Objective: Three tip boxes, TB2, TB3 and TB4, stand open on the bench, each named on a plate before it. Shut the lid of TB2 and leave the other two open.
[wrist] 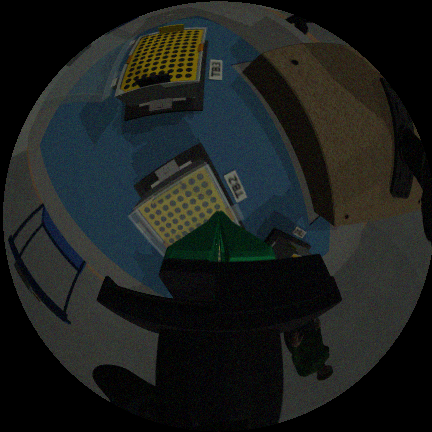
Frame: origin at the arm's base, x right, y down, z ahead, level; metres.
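Where they show: gripper, fingertip midpoint: (218, 216).
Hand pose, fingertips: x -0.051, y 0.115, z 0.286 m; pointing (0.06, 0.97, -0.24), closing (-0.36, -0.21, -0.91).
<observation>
After its pixels a point has its place.
TB2 (185, 207) @(x -0.030, y 0.116, z 0.309 m) is at the centre of the wrist view, its name plate (235, 186) @(x -0.061, y 0.191, z 0.248 m) to its right. A clear lid lies over its pale yellow rack, so it looks shut. TB3 (165, 57) @(x 0.132, y 0.136, z 0.269 m) is at the upper left, with its plate (216, 69) @(x 0.120, y 0.191, z 0.206 m) beside it; its bright yellow rack is uncovered and a faint clear lid seems to stand at its left. TB4 (287, 243) @(x -0.192, y 0.163, z 0.192 m), with its plate (299, 231) @(x -0.212, y 0.191, z 0.141 m), is small and partly hidden behind the gripper; its lid cannot be made out. My gripper (218, 216) @(x -0.051, y 0.116, z 0.286 m) is shut and empty, its green fingertips together in front of TB2's near part, hiding one corner.
The boxes stand on a blue bench top (240, 135) @(x 0.005, y 0.193, z 0.215 m). A large brown speckled block (345, 130) @(x -0.004, y 0.096, z 0.103 m) with a dark side is at the right, with a black object (401, 150) at its far edge. A blue frame (64, 237) is beyond the bench at left. A person in green (310, 352) shows at the lower right.
</observation>
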